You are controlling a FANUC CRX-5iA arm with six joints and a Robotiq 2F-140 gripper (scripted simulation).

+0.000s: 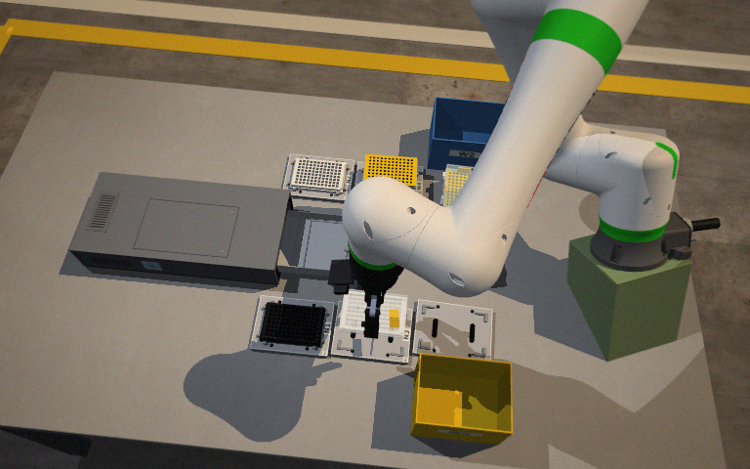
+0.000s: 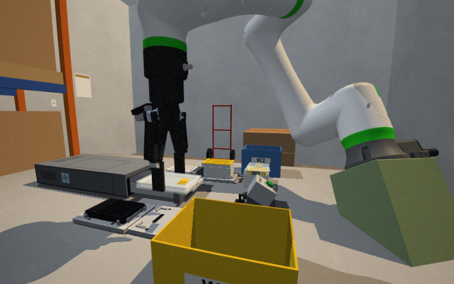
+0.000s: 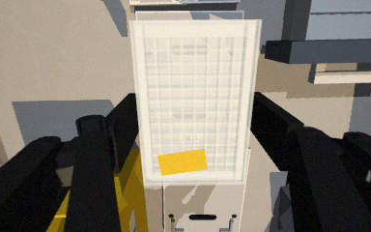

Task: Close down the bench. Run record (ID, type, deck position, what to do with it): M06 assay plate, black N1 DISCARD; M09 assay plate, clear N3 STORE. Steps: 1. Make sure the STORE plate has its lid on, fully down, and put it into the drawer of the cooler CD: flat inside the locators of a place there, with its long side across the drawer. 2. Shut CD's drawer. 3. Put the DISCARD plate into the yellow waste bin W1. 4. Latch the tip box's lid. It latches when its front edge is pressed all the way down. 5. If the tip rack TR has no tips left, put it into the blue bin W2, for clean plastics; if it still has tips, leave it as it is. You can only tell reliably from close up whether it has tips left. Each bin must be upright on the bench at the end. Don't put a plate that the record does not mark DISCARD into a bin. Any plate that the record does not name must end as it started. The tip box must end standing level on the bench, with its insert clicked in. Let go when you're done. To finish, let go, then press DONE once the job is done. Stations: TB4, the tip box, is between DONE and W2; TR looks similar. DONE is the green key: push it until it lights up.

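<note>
My gripper is now 12 cm short of the cooler drawer, 22 cm to the left of it and 10 cm above it. Also, from my hand: black assay plate (17 cm ahead, 3 cm to the right, 12 cm below); then green DONE key (26 cm behind, 13 cm to the right, 7 cm below); then yellow bin W1 (15 cm behind, 17 cm to the left, 10 cm below).
</note>
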